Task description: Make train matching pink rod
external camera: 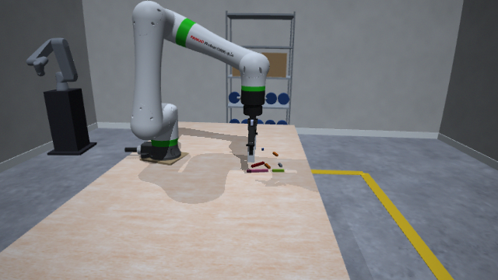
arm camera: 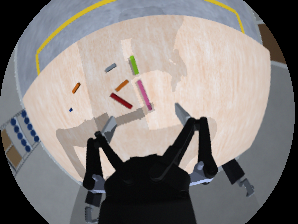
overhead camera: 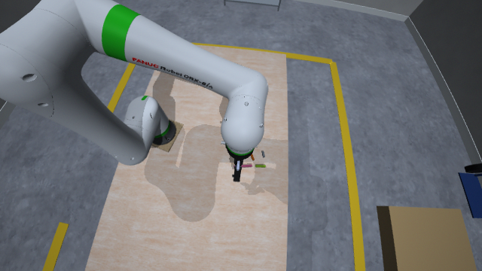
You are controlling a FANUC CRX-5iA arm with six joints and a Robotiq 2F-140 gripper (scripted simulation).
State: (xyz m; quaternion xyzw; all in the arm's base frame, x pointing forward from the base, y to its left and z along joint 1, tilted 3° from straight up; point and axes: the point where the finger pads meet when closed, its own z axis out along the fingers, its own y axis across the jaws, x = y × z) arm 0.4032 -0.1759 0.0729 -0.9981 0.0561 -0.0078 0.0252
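Now: the blue rod 70 mm ahead of my hand, 260 mm to the left of it and 70 mm below it. Also, from my hand: pink rod: 20 mm ahead, 10 mm to the right, 70 mm below; then lime rod: 110 mm ahead, 10 mm to the right, 70 mm below; then red rod: 30 mm ahead, 60 mm to the left, 70 mm below.
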